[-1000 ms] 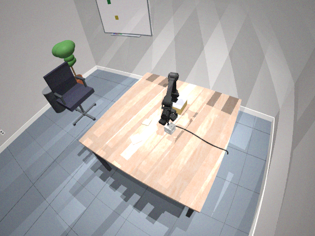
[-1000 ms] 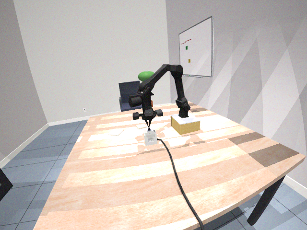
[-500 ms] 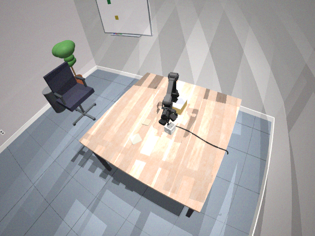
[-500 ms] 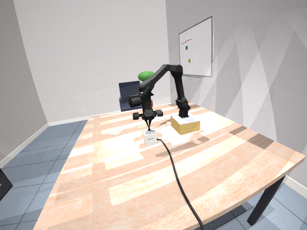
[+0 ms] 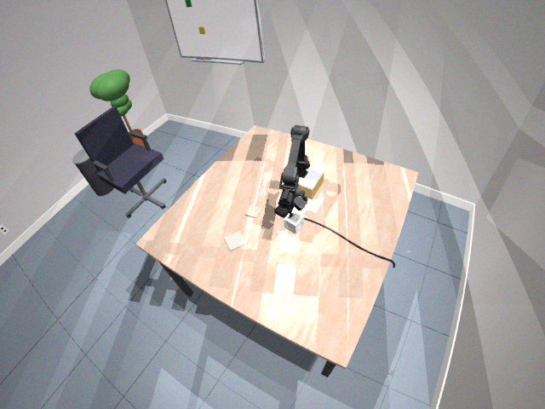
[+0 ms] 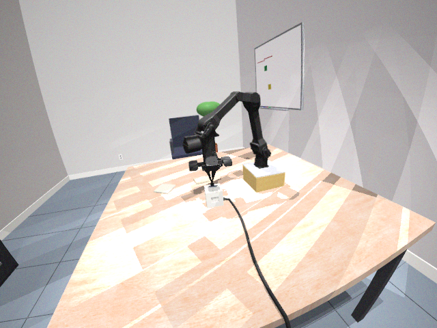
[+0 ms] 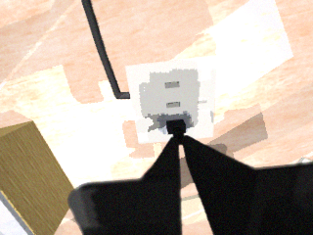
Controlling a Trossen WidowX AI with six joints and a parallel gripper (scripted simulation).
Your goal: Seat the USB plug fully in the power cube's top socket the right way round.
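The black USB plug is 20 mm below my gripper tip.
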